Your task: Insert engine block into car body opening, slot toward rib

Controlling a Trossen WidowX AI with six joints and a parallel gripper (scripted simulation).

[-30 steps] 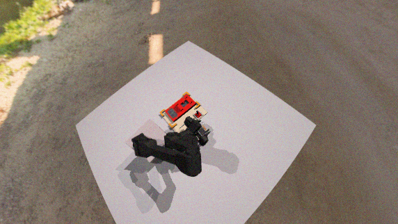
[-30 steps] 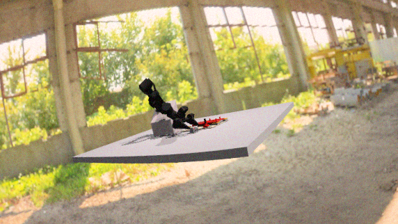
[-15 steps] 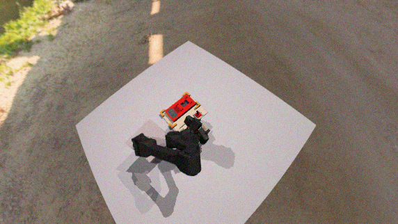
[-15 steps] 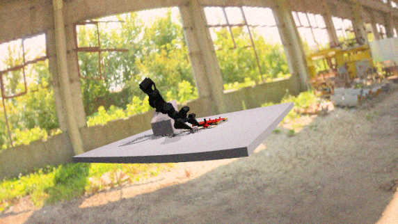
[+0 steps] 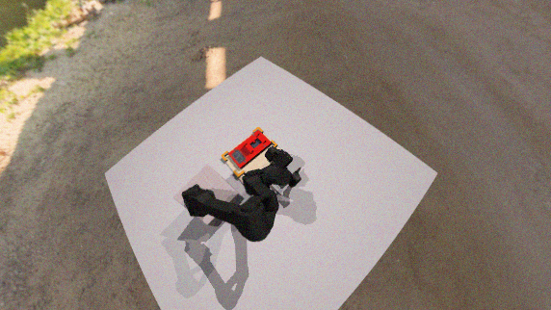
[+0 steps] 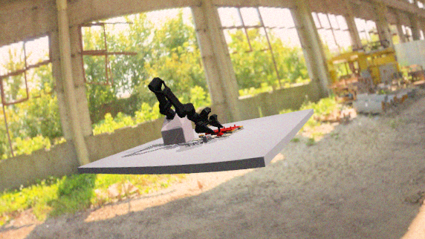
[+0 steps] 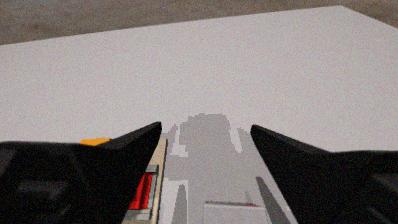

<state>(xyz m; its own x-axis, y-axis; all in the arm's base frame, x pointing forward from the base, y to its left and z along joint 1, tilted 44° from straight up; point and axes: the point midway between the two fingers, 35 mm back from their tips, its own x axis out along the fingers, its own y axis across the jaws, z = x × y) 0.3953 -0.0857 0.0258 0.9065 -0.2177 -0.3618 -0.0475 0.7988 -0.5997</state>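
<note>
The grey engine block is 80 mm behind my gripper tip, 20 mm to the right of it and 40 mm below it. Also, from my gripper tip: beige board: 120 mm behind, 180 mm to the left, 40 mm below.
</note>
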